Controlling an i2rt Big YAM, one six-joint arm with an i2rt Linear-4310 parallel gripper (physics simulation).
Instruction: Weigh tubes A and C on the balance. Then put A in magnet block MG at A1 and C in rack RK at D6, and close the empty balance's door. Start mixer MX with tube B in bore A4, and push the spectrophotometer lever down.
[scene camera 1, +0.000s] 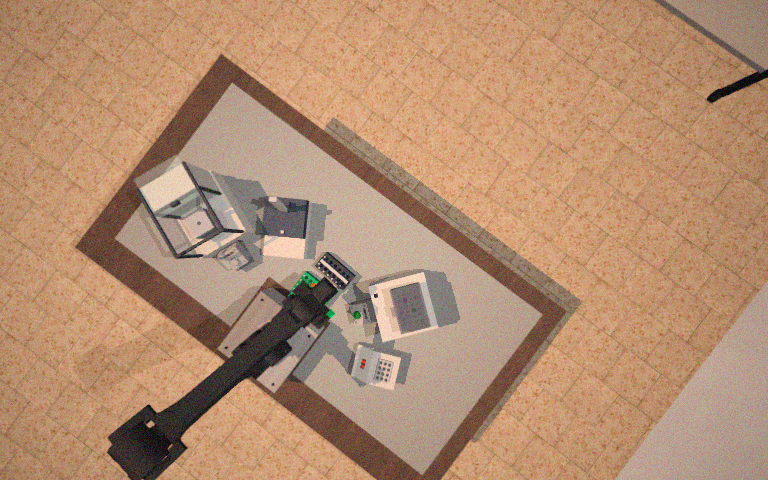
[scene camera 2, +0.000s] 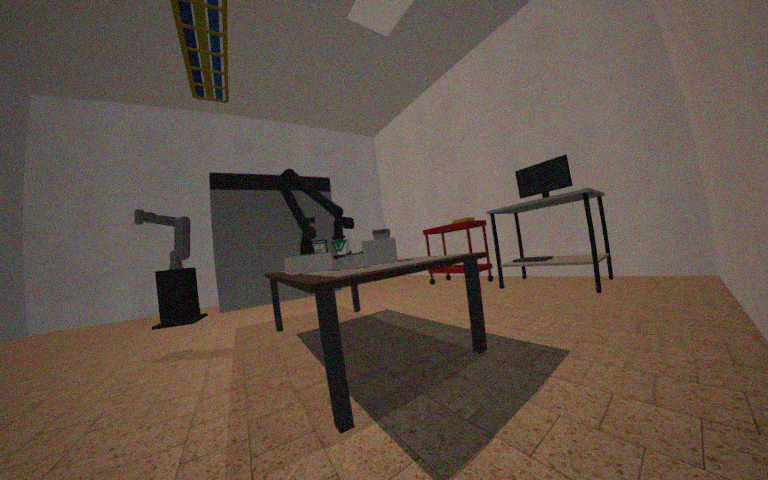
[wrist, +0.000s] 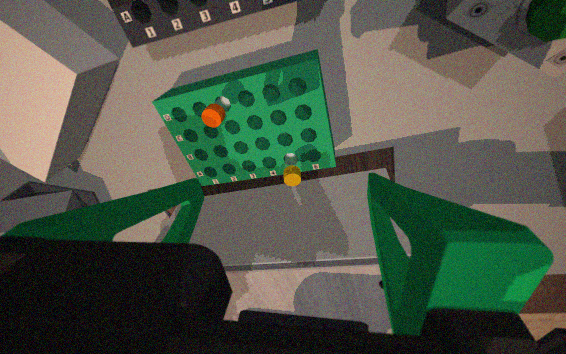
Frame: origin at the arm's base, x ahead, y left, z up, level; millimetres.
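Where they show: gripper, fingertip midpoint: (scene camera 2: 338, 252) (wrist: 279, 185); arm's base, link origin: (scene camera 2: 307, 254).
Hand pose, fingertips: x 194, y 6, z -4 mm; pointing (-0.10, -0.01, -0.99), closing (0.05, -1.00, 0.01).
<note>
Each offset is from my fingertips to the centre of the thing. "pt": to the spot under its first point.
My gripper (wrist: 279, 185) (scene camera 2: 339, 249) is open with nothing between its fingers, above the near edge of the green rack {pt dx +7, dy -27, dz -67 mm} (wrist: 326, 120). In the wrist view an orange-capped tube {dx +22, dy +49, dz -65 mm} (wrist: 213, 115) stands in the rack at D3, and a yellow-capped tube {dx -28, dy +1, dz -66 mm} (wrist: 292, 175) stands at A5. A dark block {dx +105, dy +39, dz -73 mm} (wrist: 190, 21) (scene camera 1: 335, 270) with labels A and 1 to 4 lies beyond the rack. The balance {pt dx -85, dy +546, dz +112 mm} (scene camera 1: 164, 189) is at the left of the table in scene camera 1; its pan {pt dx -102, dy +432, dz +43 mm} (scene camera 1: 198, 223) shows no tube. The balance door's position is unclear. No third tube can be made out.
A dark-topped device with a white front {pt dx +27, dy +216, dz -52 mm} (scene camera 1: 283, 247) stands beside the balance. A small grey device {pt dx -110, dy +301, dz -24 mm} (scene camera 1: 233, 255) is near the balance. A white box with a dark panel {dx +173, dy -174, dz -2 mm} (scene camera 1: 413, 305), a small green-knobbed device {dx +72, dy -124, dz -33 mm} (scene camera 1: 357, 314) and a keypad box {dx -1, dy -298, dz -62 mm} (scene camera 1: 376, 366) stand on the rack's other side.
</note>
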